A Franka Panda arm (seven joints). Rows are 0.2 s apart.
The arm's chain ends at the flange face. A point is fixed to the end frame.
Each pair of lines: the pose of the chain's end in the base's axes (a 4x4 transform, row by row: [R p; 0 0 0 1], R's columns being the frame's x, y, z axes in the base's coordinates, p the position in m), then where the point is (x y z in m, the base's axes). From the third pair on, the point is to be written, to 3 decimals.
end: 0.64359, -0.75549, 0.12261, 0.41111; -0.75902, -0.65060, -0.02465, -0.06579; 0.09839, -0.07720, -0.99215, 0.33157; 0, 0, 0, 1
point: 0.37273 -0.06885 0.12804
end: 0.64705, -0.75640, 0.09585, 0.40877; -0.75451, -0.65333, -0.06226, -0.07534; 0.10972, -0.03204, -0.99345, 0.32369; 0, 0, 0, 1
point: 0.36492 -0.08614 0.12153
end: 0.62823, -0.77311, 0.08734, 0.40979; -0.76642, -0.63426, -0.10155, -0.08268; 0.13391, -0.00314, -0.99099, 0.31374; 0, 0, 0, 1
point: 0.364 -0.100 0.112
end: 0.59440, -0.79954, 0.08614, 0.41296; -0.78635, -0.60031, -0.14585, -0.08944; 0.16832, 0.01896, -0.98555, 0.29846; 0, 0, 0, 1
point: 0.367 -0.113 0.098
